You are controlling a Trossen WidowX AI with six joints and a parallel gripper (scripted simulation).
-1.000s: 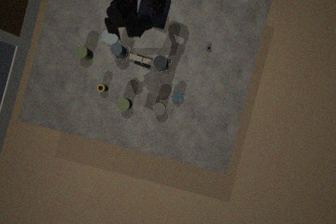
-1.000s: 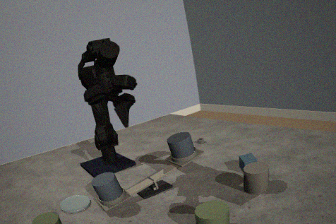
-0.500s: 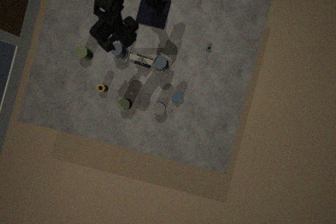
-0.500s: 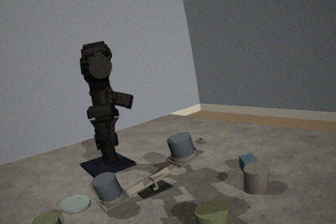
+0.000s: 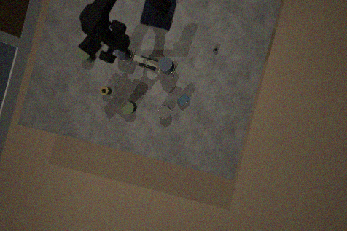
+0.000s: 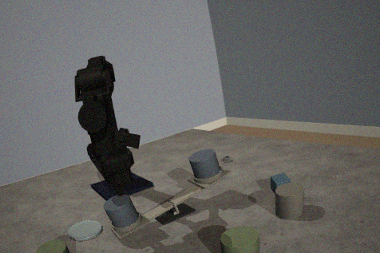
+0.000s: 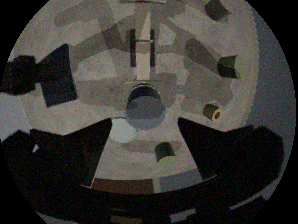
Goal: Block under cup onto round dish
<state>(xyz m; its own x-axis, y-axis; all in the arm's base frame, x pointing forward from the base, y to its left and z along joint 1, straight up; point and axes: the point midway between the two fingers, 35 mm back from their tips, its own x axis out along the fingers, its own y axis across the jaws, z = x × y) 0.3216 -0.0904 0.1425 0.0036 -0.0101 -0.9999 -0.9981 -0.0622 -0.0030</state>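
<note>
My gripper tip is now 80 mm above the small grey block. Round my gripper tip: balance: 10 mm behind, 130 mm to the left, 100 mm below; then pale round dish: 60 mm behind, 110 mm to the right, 120 mm below; then yellow ring: 240 mm ahead, 20 mm to the right, 100 mm below.
</note>
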